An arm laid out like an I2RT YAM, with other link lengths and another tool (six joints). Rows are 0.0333 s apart.
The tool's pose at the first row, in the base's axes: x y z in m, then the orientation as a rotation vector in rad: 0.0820 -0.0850 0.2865 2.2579 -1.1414 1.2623
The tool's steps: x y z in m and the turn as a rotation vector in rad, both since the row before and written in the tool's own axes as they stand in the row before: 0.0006 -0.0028 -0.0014 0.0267 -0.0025 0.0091; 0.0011 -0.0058 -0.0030 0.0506 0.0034 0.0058; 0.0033 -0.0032 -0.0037 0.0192 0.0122 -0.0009; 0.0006 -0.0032 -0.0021 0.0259 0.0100 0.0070; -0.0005 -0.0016 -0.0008 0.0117 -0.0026 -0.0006; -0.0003 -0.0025 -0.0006 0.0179 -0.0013 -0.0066; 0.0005 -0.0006 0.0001 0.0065 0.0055 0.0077; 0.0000 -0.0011 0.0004 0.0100 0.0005 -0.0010; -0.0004 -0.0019 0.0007 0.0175 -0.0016 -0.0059
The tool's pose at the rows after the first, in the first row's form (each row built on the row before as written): 0.0835 -0.0827 0.2881 2.2766 -1.1436 1.2860; 0.0864 -0.0778 0.2914 2.3076 -1.1297 1.3351; 0.0873 -0.0753 0.2967 2.3099 -1.1168 1.3637; 0.0884 -0.0723 0.2989 2.3167 -1.1117 1.3988; 0.0889 -0.0705 0.2992 2.3273 -1.1064 1.4062; 0.0901 -0.0683 0.2998 2.3423 -1.0899 1.4183; 0.0907 -0.0682 0.3003 2.3398 -1.0957 1.4322; 0.0917 -0.0676 0.3003 2.3463 -1.0896 1.4412; 0.0933 -0.0664 0.3000 2.3609 -1.0739 1.4529
